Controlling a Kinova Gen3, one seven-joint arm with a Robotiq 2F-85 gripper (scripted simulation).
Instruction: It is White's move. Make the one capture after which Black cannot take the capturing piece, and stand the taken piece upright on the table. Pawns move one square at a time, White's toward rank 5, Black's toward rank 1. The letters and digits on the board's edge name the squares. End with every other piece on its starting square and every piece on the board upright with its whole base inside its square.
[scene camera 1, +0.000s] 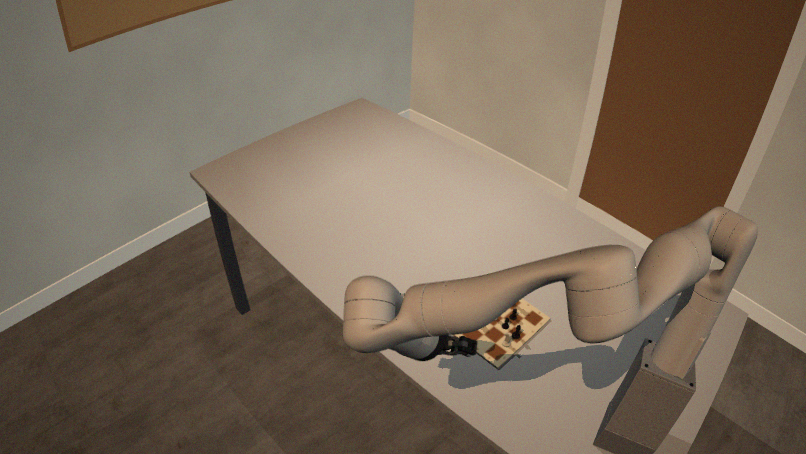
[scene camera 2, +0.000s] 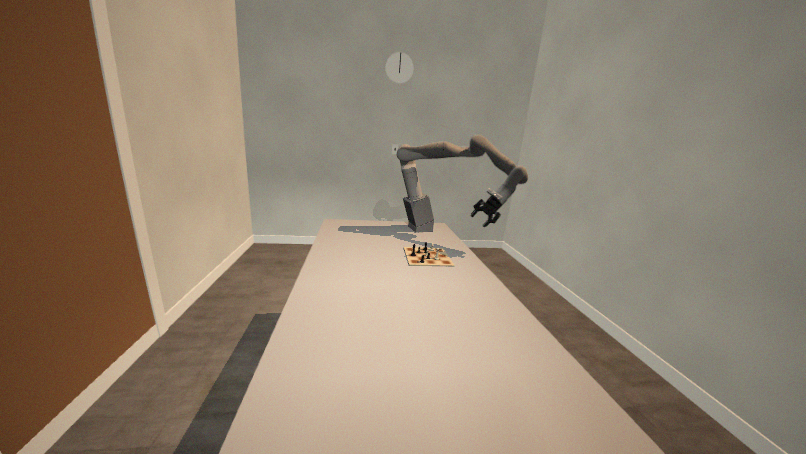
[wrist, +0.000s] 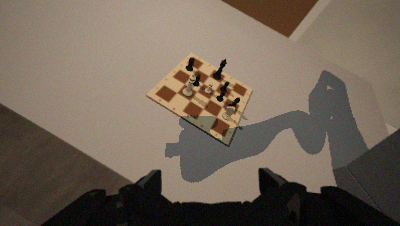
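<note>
My gripper (scene camera 1: 447, 350), also (wrist: 209, 179). Small chessboard (scene camera 1: 489, 347), also (wrist: 202, 110).
</note>
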